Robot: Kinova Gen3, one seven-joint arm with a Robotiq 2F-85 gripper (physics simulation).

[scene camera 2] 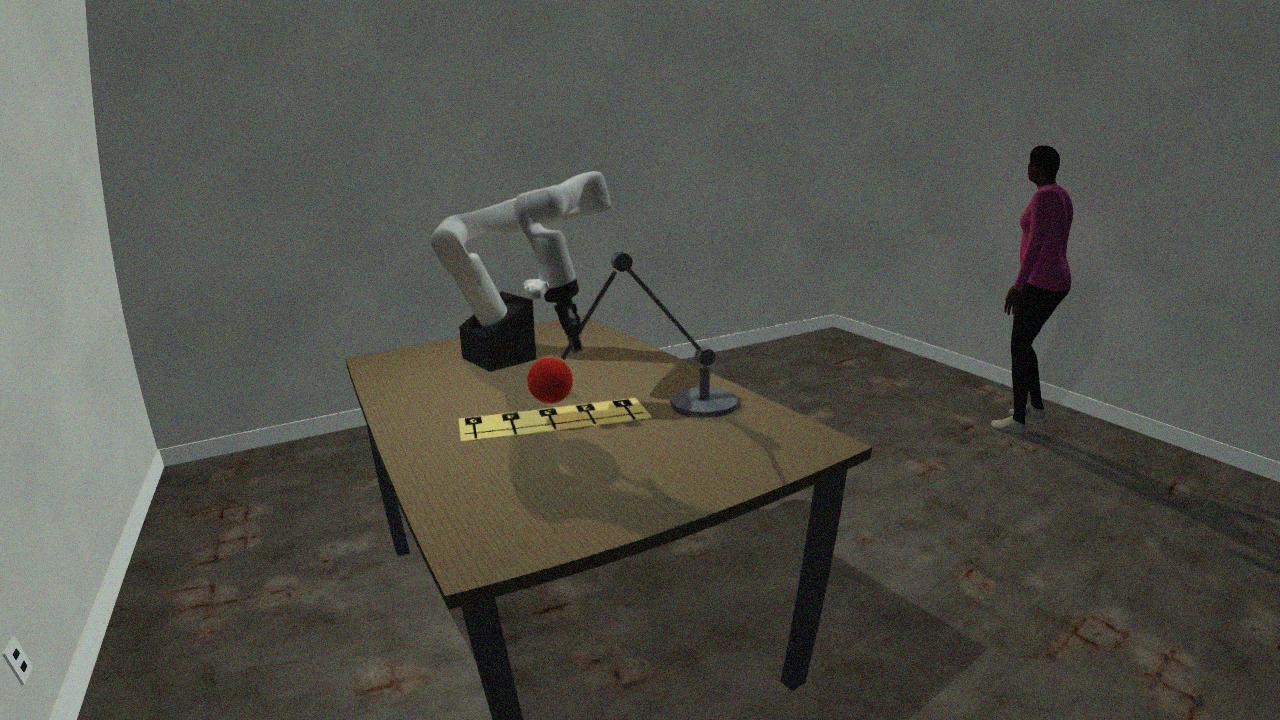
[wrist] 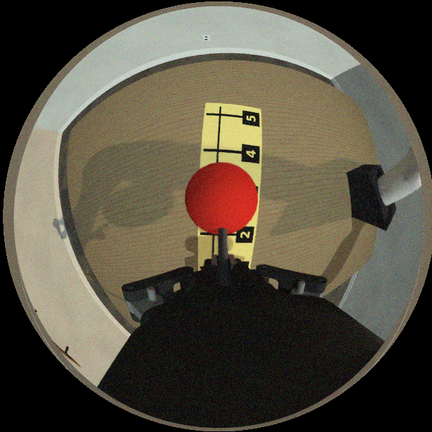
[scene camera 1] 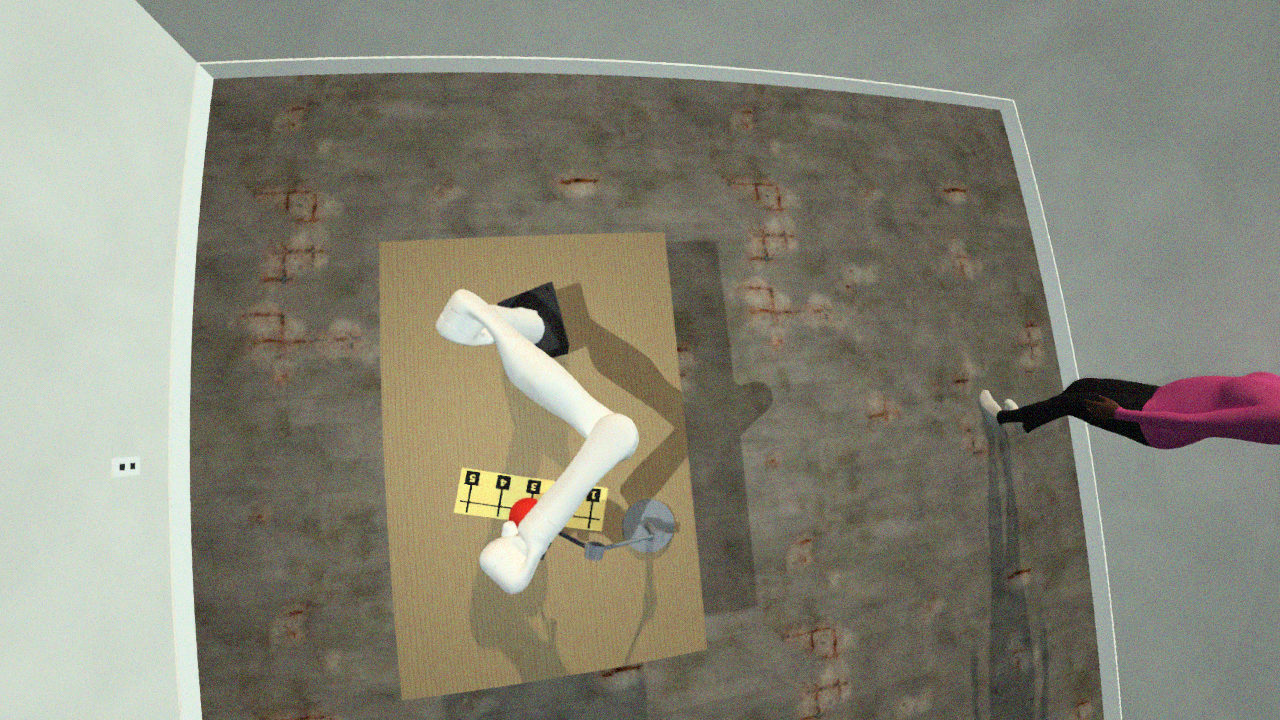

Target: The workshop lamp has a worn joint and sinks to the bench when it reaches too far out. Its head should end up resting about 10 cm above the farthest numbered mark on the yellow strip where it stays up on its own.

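Frame: origin at the arm's base, x ahead, y left, z up, level; centimetres.
Seen in the pictures: gripper, between the fingertips: (scene camera 2: 577, 350); arm's base, origin of its link: (scene camera 2: 493, 316) (scene camera 1: 529, 329).
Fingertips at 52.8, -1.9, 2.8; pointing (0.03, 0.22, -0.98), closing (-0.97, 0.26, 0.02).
Pixels of each thing's middle, then the offset from my fingertips to it, as dx, dy, dz. "spot": a spot on its surface instead. Level surfaces: height alone.
- lamp's red ball head, a spot on its surface: (scene camera 2: 549, 380) spot: +2.2, -8.3, -4.4
- yellow strip, middle of its body: (scene camera 2: 552, 418) (scene camera 1: 532, 500) -4.3, -5.1, -16.2
- lamp's round grey base, a spot on its surface: (scene camera 2: 705, 407) spot: +13.8, +24.7, -14.9
- wooden table, height of its surface: dz -16.3
The lamp's red ball head (scene camera 1: 523, 511) (scene camera 2: 549, 380) (wrist: 221, 198) hangs above the yellow strip (scene camera 1: 483, 494) (scene camera 2: 530, 420) (wrist: 232, 132). In the wrist view it covers most of mark 3, with 2, 4 and 5 showing. In scene camera 1 it shows around mark 3, partly behind the robot arm. The lamp's round grey base (scene camera 1: 648, 514) (scene camera 2: 705, 407) stands past the mark 1 end, and its elbow joint (scene camera 2: 622, 261) is raised. My gripper (scene camera 2: 575, 347) (wrist: 221, 262) is shut on the lamp's thin rod close to the head. The exact finger contact is hidden.
The robot's black base block (scene camera 1: 556, 317) (scene camera 2: 497, 335) (wrist: 370, 196) stands on the wooden table (scene camera 1: 429, 626) (scene camera 2: 501, 546) (wrist: 145, 100). My white arm (scene camera 1: 546, 380) (scene camera 2: 487, 217) reaches over the strip. A person in pink (scene camera 1: 1208, 411) (scene camera 2: 1047, 237) stands away from the table.
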